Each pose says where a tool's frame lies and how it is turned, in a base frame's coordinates. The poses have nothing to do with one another.
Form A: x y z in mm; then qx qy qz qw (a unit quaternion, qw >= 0).
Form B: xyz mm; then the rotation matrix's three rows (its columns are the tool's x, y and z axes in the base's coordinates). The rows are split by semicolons. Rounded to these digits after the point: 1 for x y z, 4 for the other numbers.
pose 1, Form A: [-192.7 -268.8 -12.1 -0.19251 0.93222 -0.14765 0.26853]
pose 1, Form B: -192.7 -268.8 -12.1; -0.7817 -0.2796 0.5575; -0.4382 0.8823 -0.1719; -0.4438 -0.3787 -0.8122
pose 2, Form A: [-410.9 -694.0 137.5 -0.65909 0.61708 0.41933 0.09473]
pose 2, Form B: -410.9 -694.0 137.5; -0.1133 -0.8929 -0.4358; -0.7340 -0.2205 0.6424; -0.6697 0.3926 -0.6304
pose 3, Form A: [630.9 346.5 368.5 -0.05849 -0.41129 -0.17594 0.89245]
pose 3, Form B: 630.9 346.5 368.5; 0.5998 0.3621 -0.7135; -0.2659 0.9312 0.2491; 0.7547 0.0403 0.6548
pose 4, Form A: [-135.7 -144.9 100.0 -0.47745 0.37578 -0.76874 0.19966]
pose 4, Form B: -135.7 -144.9 100.0; -0.4644 -0.0519 0.8841; -0.6658 -0.6378 -0.3871; 0.5840 -0.7684 0.2617
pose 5, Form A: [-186.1 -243.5 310.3 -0.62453 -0.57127 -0.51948 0.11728]
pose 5, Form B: -186.1 -243.5 310.3; -0.1924 0.8354 0.5149; 0.5917 -0.3198 0.7400; 0.7829 0.4470 -0.4328
